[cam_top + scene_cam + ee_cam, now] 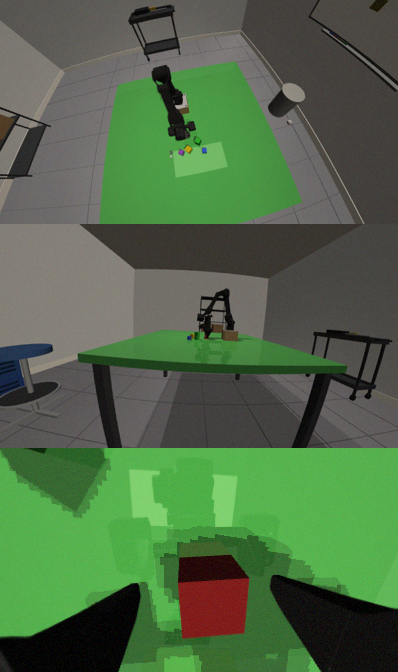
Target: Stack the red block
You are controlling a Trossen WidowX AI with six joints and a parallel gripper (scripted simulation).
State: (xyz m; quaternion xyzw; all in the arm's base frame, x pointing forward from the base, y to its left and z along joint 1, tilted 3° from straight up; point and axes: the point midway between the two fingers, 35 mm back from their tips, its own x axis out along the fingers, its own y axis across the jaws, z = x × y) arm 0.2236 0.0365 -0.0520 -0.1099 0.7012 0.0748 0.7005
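Now: gripper tip 15 cm to the right of the blue block, 13 cm short of it and 1 cm below it. Round my gripper tip: red block (1 cm above); then yellow block (13 cm ahead, 4 cm to the left, 1 cm above); then purple block (15 cm ahead, 1 cm to the right, 1 cm above).
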